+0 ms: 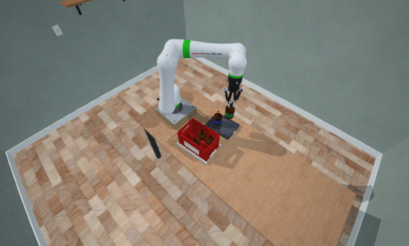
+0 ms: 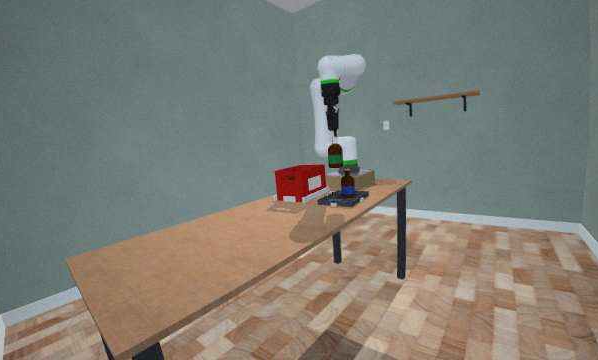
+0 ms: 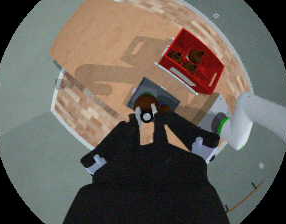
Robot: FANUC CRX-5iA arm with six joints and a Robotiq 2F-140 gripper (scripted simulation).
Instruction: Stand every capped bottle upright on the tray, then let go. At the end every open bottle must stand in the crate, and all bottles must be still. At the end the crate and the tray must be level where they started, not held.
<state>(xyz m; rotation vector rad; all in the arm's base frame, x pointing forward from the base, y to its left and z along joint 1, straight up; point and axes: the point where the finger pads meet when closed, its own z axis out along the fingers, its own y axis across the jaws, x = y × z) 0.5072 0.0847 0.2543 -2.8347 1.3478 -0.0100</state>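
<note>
The capped brown bottle lies 110 mm behind my hand, 20 mm to the left of it and 250 mm below it. From my hand the other things lie so: crate: 130 mm behind, 270 mm to the right, 260 mm below; then dark tray: 60 mm behind, 20 mm to the left, 330 mm below.
</note>
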